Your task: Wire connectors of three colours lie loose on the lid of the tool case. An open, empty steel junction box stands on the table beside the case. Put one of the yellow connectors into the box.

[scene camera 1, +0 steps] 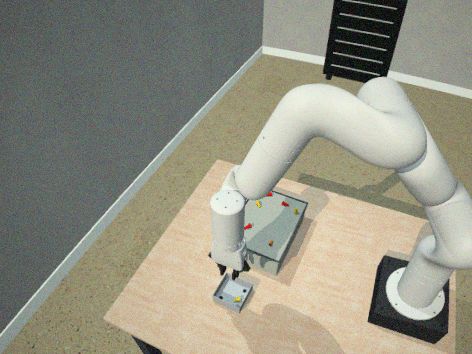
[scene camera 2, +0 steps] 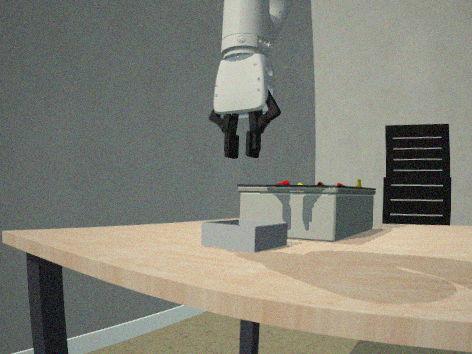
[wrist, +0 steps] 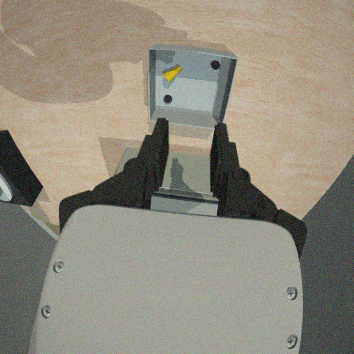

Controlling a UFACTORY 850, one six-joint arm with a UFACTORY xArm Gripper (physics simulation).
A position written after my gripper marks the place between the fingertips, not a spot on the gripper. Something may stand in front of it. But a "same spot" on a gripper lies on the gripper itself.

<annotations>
my gripper: scene camera 1 229, 274; scene camera 2; wrist
same spot on my gripper: (scene camera 2: 258, 121) = (wrist: 118, 184)
same spot on grey tool case: (wrist: 185, 187) = (scene camera 1: 248, 252)
</annotations>
